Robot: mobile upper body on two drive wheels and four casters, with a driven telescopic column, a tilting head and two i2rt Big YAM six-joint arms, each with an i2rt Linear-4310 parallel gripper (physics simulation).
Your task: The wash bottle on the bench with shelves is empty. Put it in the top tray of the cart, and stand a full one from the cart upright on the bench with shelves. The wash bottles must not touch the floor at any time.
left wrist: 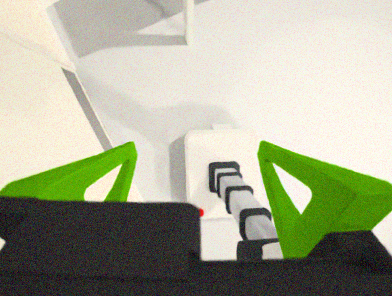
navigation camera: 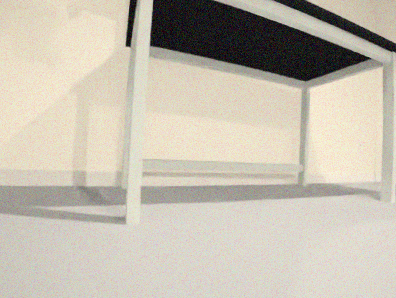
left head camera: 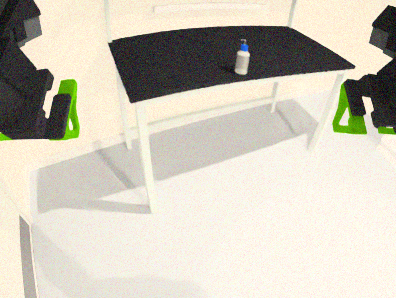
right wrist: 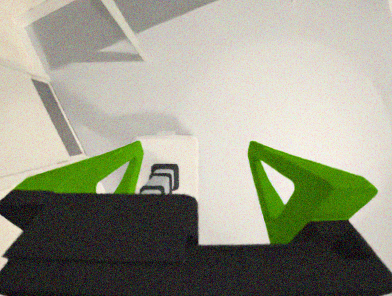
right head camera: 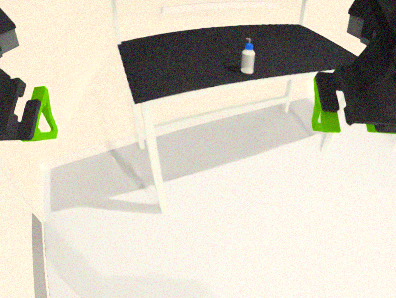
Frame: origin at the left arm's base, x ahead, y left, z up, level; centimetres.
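Seen in the pictures: left gripper, fingertip midpoint: (left wrist: 197, 148) (left head camera: 48, 133) (right head camera: 32, 135); right gripper, fingertip midpoint: (left head camera: 357, 128) (right wrist: 195, 147) (right head camera: 341, 126).
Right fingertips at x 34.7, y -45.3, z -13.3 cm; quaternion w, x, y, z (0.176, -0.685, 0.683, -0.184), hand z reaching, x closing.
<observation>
Pixels of each thing's top centre, then the offset from my right fingertips to it. "spot": a spot on its surface instead. Level surfaces: height alone.
- white wash bottle with a blue cap, top centre: (right head camera: 249, 37) (left head camera: 244, 38) dx +85.2, dy -2.1, dz -18.8 cm
- black bench top, surface height: dz -36.2 cm
- pale floor, surface height: dz -127.6 cm
- door's grey lower panel, surface spot: (left head camera: 27, 255) spot: dx +20.6, dy +121.9, dz -117.3 cm
A white wash bottle with a blue cap (left head camera: 242, 62) (right head camera: 247, 60) stands upright near the front edge of the black bench top (left head camera: 175, 60) (right head camera: 185, 60). Whether it holds liquid cannot be told. The bench's underside (navigation camera: 225, 40) shows in the navigation camera. My left gripper (left wrist: 197, 148) is open with nothing between its fingers; in the left head camera it hangs to the left of the bench. My right gripper (right wrist: 195, 147) is open and empty; in the left head camera it hangs by the bench's right end. The cart does not show in these views.
The bench's white front leg (left head camera: 146, 160) (right head camera: 154, 160) (navigation camera: 135, 125) stands on the pale floor (left head camera: 225, 225). A low rear crossbar (navigation camera: 220, 167) runs between the legs. A wall stands behind the bench. A door's grey lower panel (left head camera: 27, 255) (right head camera: 38, 255) is at the left. My white base (left wrist: 200, 150) shows below the left wrist.
</observation>
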